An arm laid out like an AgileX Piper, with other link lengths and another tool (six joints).
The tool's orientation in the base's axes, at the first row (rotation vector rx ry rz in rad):
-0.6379 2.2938 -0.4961
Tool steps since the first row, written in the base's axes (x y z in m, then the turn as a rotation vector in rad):
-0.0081 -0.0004 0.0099 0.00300 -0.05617 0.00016
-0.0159 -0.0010 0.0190 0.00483 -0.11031 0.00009
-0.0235 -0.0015 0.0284 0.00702 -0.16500 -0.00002
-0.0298 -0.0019 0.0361 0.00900 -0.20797 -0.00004
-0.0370 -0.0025 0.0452 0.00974 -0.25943 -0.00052
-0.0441 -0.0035 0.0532 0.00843 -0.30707 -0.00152
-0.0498 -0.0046 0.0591 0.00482 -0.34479 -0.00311
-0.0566 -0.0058 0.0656 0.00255 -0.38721 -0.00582
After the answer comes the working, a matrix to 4 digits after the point.
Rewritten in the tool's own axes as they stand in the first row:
0.0002 -0.0029 -0.0125 0.02991 -0.04625 0.01142
0.0008 -0.0057 -0.0241 0.05953 -0.09040 0.02183
0.0011 -0.0086 -0.0359 0.08925 -0.13507 0.03262
0.0013 -0.0109 -0.0455 0.11240 -0.17029 0.04123
0.0015 -0.0139 -0.0568 0.14141 -0.21173 0.05070
0.0024 -0.0166 -0.0671 0.16982 -0.24922 0.05844
0.0036 -0.0188 -0.0750 0.19438 -0.27771 0.06329
0.0052 -0.0210 -0.0841 0.22133 -0.30983 0.07064

The tool's axes in the first row as the columns of a matrix, in the base's axes (rounded; the answer above uses it unrounded):
-0.6376 -0.3022 0.7086
-0.5680 0.8058 -0.1675
-0.5204 -0.5093 -0.6854

